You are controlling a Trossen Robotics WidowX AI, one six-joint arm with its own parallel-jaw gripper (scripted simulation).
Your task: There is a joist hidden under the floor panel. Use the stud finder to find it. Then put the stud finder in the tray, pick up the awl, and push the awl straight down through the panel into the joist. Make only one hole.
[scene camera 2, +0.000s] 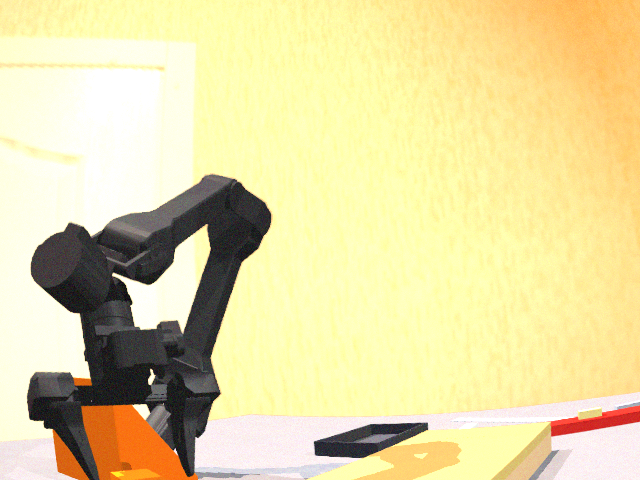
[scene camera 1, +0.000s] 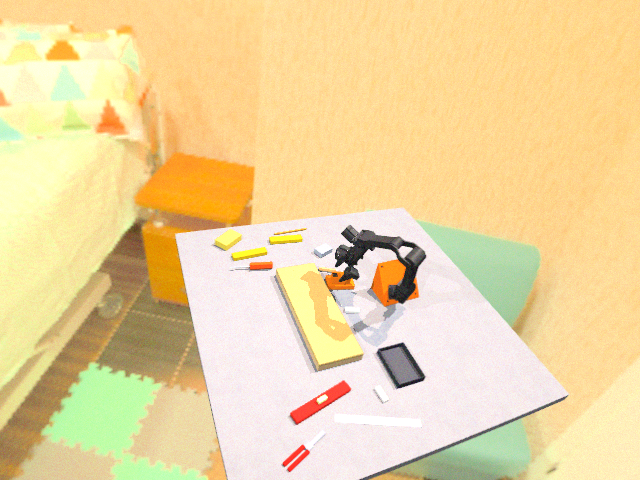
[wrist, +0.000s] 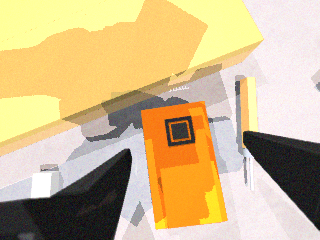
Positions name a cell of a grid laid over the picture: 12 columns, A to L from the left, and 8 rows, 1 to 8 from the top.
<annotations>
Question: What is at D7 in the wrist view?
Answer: My gripper.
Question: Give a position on an orange stud finder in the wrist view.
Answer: At G7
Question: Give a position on a dark tray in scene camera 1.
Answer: H7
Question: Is my gripper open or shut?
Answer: Open.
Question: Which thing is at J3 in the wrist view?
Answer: An awl.
</annotations>
